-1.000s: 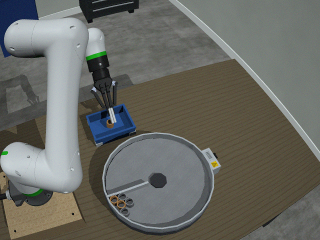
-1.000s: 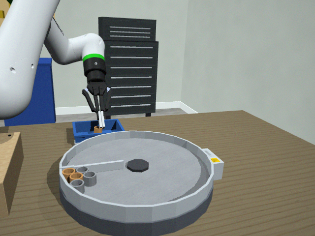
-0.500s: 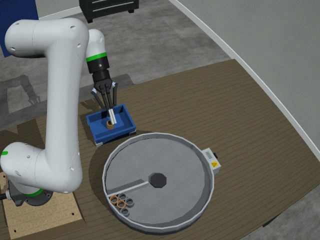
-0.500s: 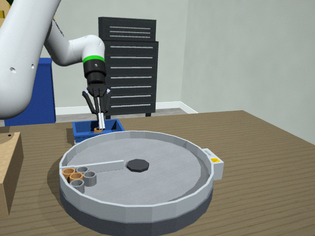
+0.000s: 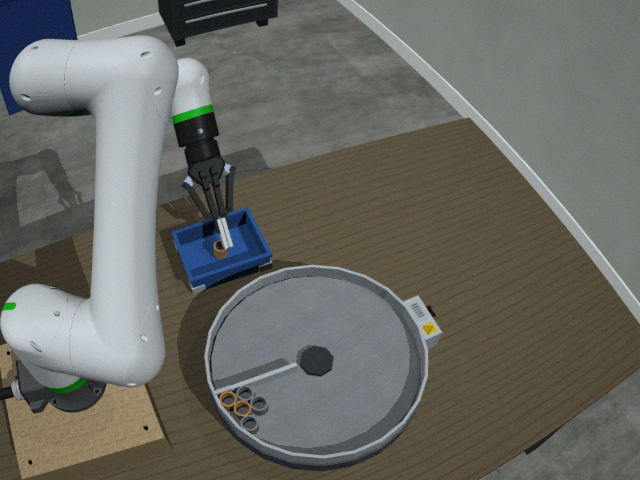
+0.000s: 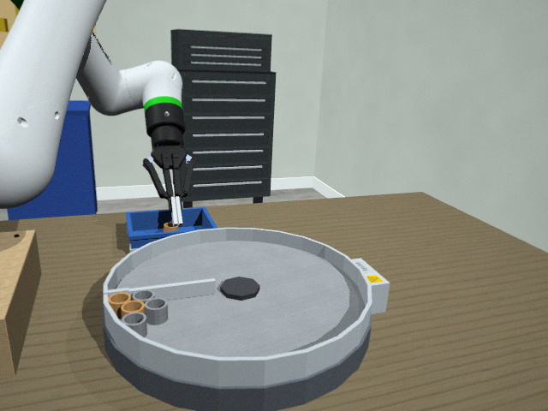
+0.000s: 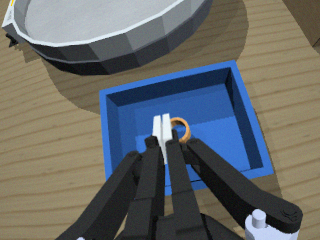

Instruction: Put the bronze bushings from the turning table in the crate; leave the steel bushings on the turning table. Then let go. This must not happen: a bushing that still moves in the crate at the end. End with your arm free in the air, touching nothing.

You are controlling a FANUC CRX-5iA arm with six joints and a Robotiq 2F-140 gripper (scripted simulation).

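Now: the crate 1 cm behind my hand, 1 cm to the right of it and 4 cm below it. The rest, counted from my hand: grey turning table 7 cm ahead, 35 cm to the right, 1 cm below.
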